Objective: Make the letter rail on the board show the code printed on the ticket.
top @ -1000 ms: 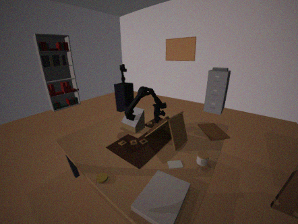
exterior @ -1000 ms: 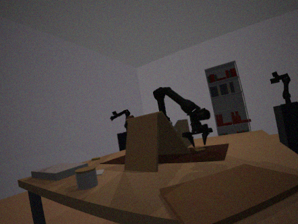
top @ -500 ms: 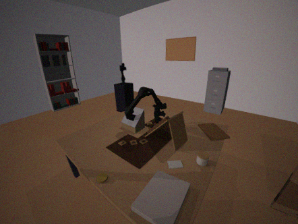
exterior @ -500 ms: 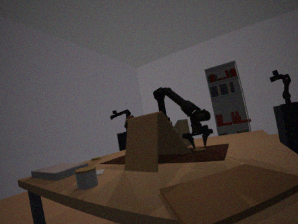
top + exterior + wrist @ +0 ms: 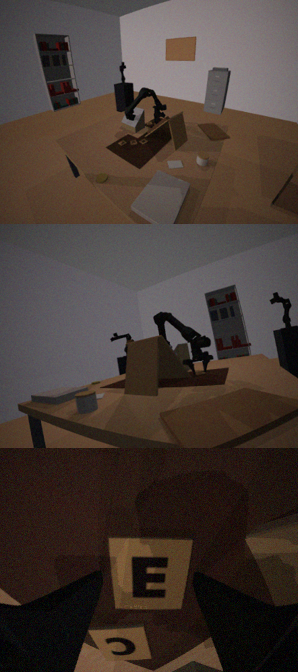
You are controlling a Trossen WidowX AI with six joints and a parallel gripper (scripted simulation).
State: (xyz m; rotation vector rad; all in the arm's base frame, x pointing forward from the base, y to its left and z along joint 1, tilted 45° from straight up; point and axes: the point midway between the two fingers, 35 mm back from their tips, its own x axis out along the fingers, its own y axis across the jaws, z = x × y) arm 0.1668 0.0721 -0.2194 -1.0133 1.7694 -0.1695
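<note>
Now: gripper tip right at the tile marked e. The rest, counted from my gripper tip: dark mat 30 mm ahead, 220 mm to the right; white ticket 140 mm ahead, 180 mm to the right, 100 mm above; tile marked t 190 mm ahead, 230 mm to the right, 170 mm above.
</note>
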